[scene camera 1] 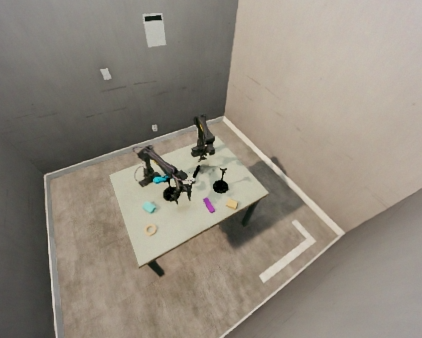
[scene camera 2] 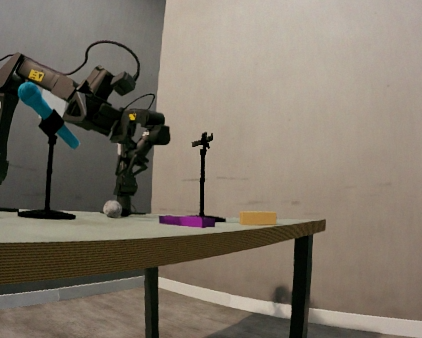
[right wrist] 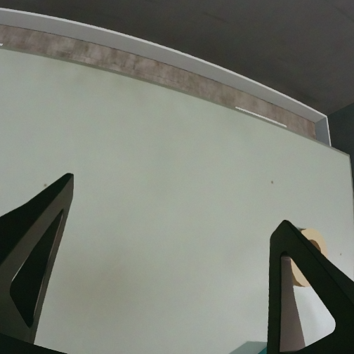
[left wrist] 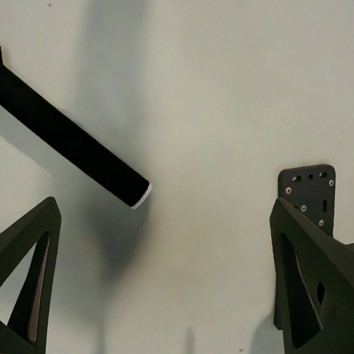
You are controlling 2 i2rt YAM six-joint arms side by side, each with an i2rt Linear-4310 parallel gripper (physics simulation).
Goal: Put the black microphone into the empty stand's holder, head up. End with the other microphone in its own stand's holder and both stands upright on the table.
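Places are measured from the left arm's base along level axes (x ahead, y left, z up), in centimetres.
Where they show: left gripper, fingertip midpoint: (scene camera 1: 197,157) (scene camera 2: 121,176); right gripper, fingertip midpoint: (scene camera 1: 183,202) (scene camera 2: 105,128); right arm's base, link origin: (scene camera 1: 149,179).
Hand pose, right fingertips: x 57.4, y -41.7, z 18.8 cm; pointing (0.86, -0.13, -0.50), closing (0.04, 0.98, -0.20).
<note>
Each offset is from my right fingertips to the top centre of the thing.
The black microphone @(dy +24.1, dx -32.3, dz -13.6 cm) (scene camera 1: 196,171) (scene camera 2: 112,209) (left wrist: 75,137) lies on the table; its grey head shows in scene camera 2 and its white-rimmed handle end in the left wrist view. The empty stand (scene camera 1: 220,187) (scene camera 2: 202,182) is upright, its holder vacant. The blue microphone (scene camera 1: 160,179) (scene camera 2: 37,100) rests tilted, head up, in the holder of its upright stand (scene camera 1: 169,195) (scene camera 2: 49,175). My left gripper (scene camera 1: 202,159) (left wrist: 163,208) is open above the table by the black microphone's handle end. My right gripper (scene camera 1: 183,200) (right wrist: 181,208) is open and empty above the table, near the blue microphone's stand.
A purple block @(dy +20.8, dx +2.0, dz -16.8 cm) (scene camera 1: 209,205) (scene camera 2: 187,221) and a yellow block @(dy +38.5, dx +9.9, dz -15.6 cm) (scene camera 1: 232,204) (scene camera 2: 258,218) lie near the front edge. A turquoise block @(dy -24.5, dx -17.3, dz -14.8 cm) (scene camera 1: 149,207) and a tan ring @(dy -28.9, dx +0.7, dz -17.2 cm) (scene camera 1: 146,231) (right wrist: 314,236) lie toward the left in scene camera 1. My right arm reaches past the blue microphone.
</note>
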